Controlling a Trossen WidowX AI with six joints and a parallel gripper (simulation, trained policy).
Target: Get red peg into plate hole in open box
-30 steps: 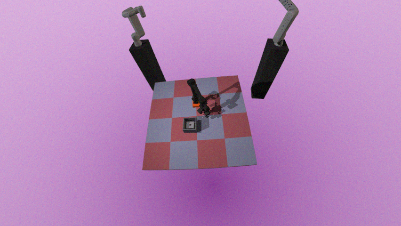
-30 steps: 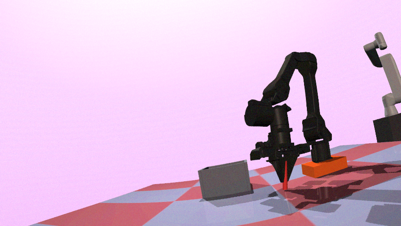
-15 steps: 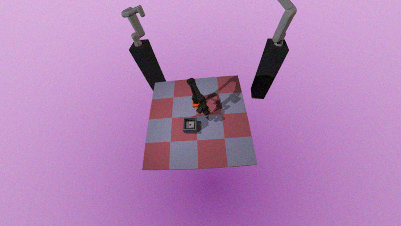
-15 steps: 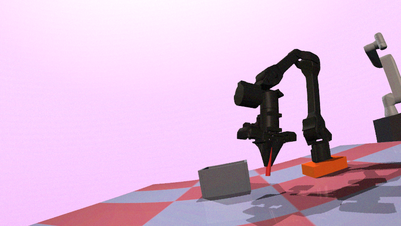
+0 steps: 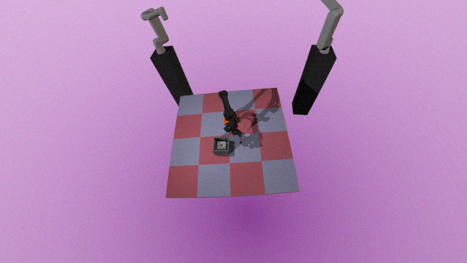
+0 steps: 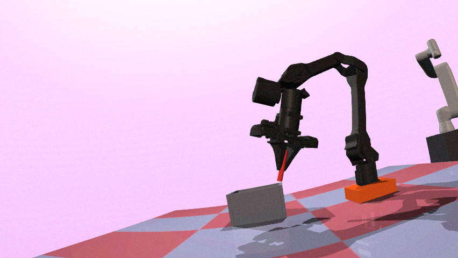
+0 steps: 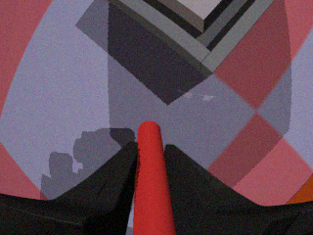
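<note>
Now: gripper tip 120 mm to the left of the pale plate, 90 mm short of it and 90 mm above it. From my gripper tip the other things lie so: grey box: 120 mm to the right, 110 mm below, 90 mm ahead; red peg: 10 mm behind, 10 mm above.
</note>
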